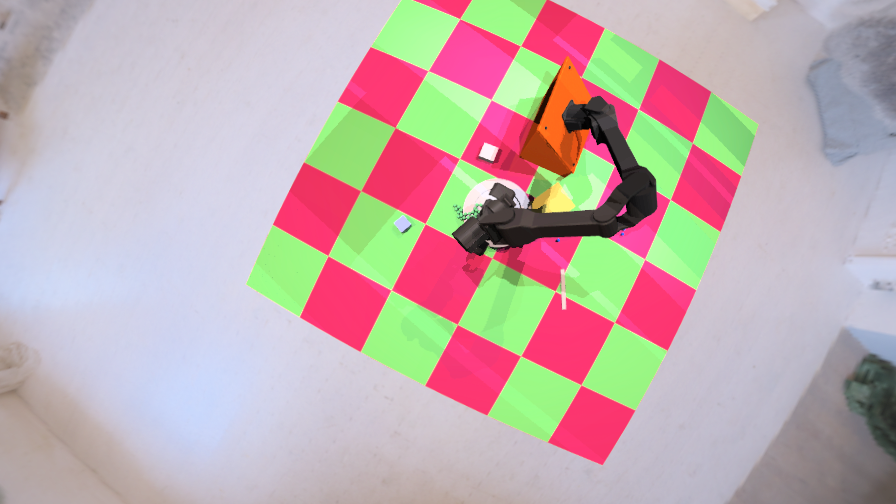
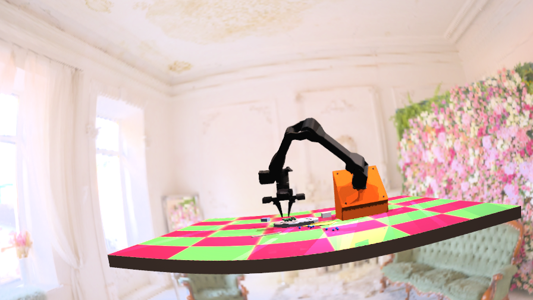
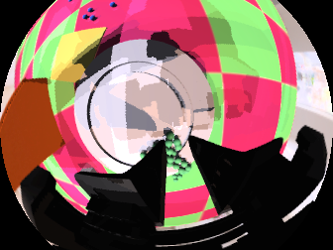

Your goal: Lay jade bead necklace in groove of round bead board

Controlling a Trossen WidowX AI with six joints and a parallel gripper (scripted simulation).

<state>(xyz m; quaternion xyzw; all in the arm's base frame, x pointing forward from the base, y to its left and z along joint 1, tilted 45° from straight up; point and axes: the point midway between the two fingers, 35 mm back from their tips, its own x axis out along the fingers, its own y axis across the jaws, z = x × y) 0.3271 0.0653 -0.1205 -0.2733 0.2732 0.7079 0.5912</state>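
My gripper tip is now 50 mm past the round bead board, 20 mm to the right of it and 20 mm above it. The rest, counted from my gripper tip: pale blue cube: 130 mm ahead, 200 mm to the right, 20 mm below; then white cube: 180 mm behind, 100 mm to the right, 20 mm below; then yellow patch: 160 mm behind, 140 mm to the left, 30 mm below.
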